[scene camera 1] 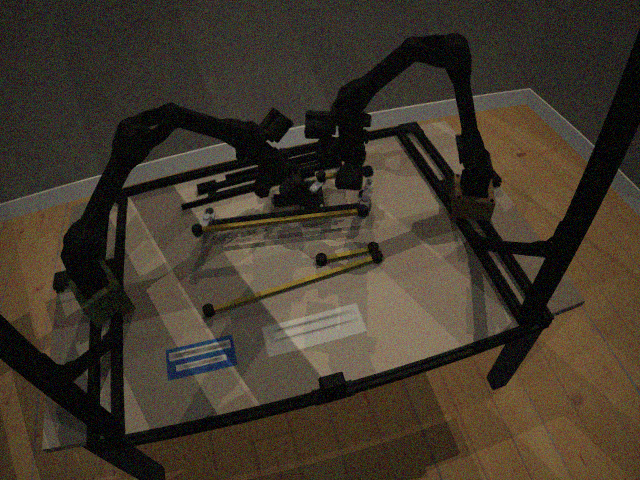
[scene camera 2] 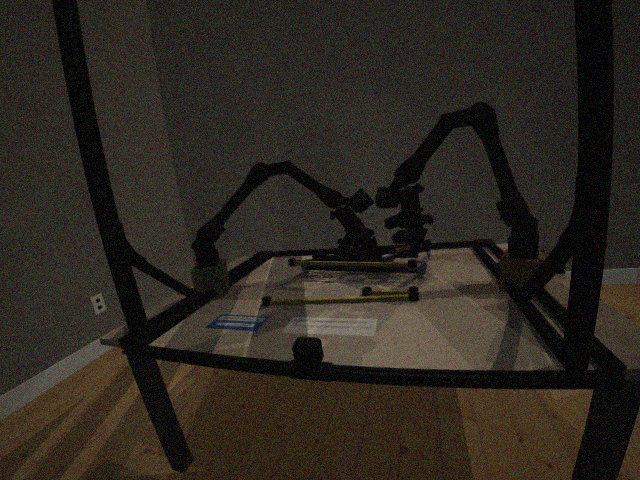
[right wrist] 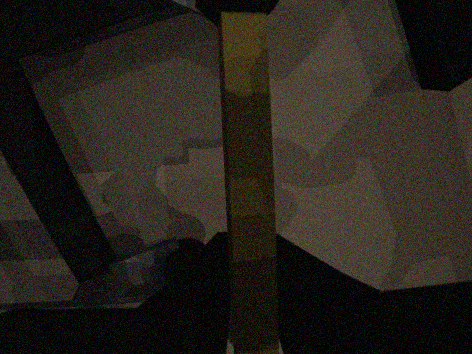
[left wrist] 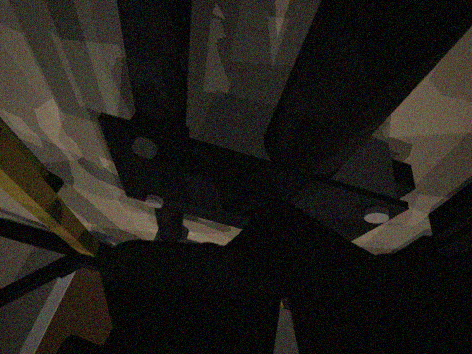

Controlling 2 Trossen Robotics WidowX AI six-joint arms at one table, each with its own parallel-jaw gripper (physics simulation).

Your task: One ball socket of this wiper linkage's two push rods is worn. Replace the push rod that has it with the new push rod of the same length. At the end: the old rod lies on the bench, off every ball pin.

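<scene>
The wiper linkage stands at the back of the bench. Its long yellow push rod (scene camera 1: 280,219) (scene camera 2: 356,264) sits mounted across the front of it. My right gripper (scene camera 1: 349,181) (scene camera 2: 409,238) is shut on the linkage's short yellow push rod (right wrist: 248,158), of which only a small yellow bit (scene camera 1: 330,174) shows in scene camera 1. My left gripper (scene camera 1: 294,190) (scene camera 2: 358,243) is shut and empty, low on the linkage's dark plate (left wrist: 217,175). A new short rod (scene camera 1: 347,254) (scene camera 2: 389,291) and a new long rod (scene camera 1: 290,285) (scene camera 2: 337,299) lie mid-bench.
A blue label (scene camera 1: 201,357) (scene camera 2: 237,322) and a pale label (scene camera 1: 313,329) (scene camera 2: 332,326) lie near the front. A black frame rail (scene camera 1: 413,367) rims the bench, with a small block (scene camera 1: 332,381) (scene camera 2: 308,351) on its front edge. Dark bars (scene camera 1: 223,183) lie behind the linkage.
</scene>
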